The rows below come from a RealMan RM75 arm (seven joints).
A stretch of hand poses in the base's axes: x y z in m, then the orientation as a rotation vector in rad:
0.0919, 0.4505, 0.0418, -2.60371, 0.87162, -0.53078
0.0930, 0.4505, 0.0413, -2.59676, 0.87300, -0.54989
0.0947, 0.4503, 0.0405, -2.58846, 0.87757, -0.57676
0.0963, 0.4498, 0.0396, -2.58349, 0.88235, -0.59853
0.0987, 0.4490, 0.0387, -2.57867, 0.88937, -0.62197
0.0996, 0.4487, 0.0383, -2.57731, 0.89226, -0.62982
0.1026, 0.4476, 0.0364, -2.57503, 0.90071, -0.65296
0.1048, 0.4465, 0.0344, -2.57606, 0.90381, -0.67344
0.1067, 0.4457, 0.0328, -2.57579, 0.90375, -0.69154
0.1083, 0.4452, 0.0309, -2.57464, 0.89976, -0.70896
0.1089, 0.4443, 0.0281, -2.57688, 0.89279, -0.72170
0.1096, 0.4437, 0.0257, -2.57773, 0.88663, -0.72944
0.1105, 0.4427, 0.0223, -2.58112, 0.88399, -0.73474
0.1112, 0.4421, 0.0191, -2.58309, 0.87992, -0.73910
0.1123, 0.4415, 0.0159, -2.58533, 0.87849, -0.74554
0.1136, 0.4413, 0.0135, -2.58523, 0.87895, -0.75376
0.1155, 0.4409, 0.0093, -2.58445, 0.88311, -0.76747
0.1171, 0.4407, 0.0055, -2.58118, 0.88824, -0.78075
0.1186, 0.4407, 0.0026, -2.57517, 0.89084, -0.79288
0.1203, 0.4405, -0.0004, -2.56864, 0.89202, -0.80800
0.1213, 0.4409, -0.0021, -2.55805, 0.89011, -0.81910
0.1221, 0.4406, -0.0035, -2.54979, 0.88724, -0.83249
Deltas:
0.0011, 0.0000, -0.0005, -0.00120, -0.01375, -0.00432
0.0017, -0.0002, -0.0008, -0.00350, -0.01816, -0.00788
0.0016, -0.0005, -0.0009, -0.00466, -0.01372, -0.00709
0.0024, -0.0008, -0.0009, -0.00585, -0.01409, -0.00895
0.0009, -0.0003, -0.0004, -0.00227, -0.00448, -0.00337
0.0030, -0.0011, -0.0019, -0.00830, -0.01244, -0.00983
0.0022, -0.0011, -0.0020, -0.00966, -0.01055, -0.00554
0.0019, -0.0008, -0.0016, -0.00734, -0.01034, -0.00298
0.0016, -0.0005, -0.0019, -0.00603, -0.01109, -0.00015
0.0006, -0.0009, -0.0028, -0.00676, -0.00757, 0.00277
0.0007, -0.0006, -0.0024, -0.00354, -0.00519, 0.00302
0.0009, -0.0010, -0.0034, -0.00496, -0.00201, 0.00097
0.0007, -0.0006, -0.0032, -0.00324, -0.00238, 0.00213
0.0011, -0.0006, -0.0032, -0.00456, -0.00290, -0.00009
0.0013, -0.0002, -0.0024, -0.00348, -0.00453, -0.00172
0.0019, -0.0004, -0.0042, -0.00555, -0.00713, -0.00526
0.0016, -0.0002, -0.0038, -0.00338, -0.00777, -0.00586
0.0015, 0.0000, -0.0029, -0.00045, -0.00882, -0.00388
0.0017, -0.0002, -0.0030, -0.00131, -0.01094, -0.00342
0.0010, 0.0004, -0.0017, 0.00400, -0.01119, -0.00050
0.0008, -0.0003, -0.0014, 0.00100, -0.01157, -0.00031

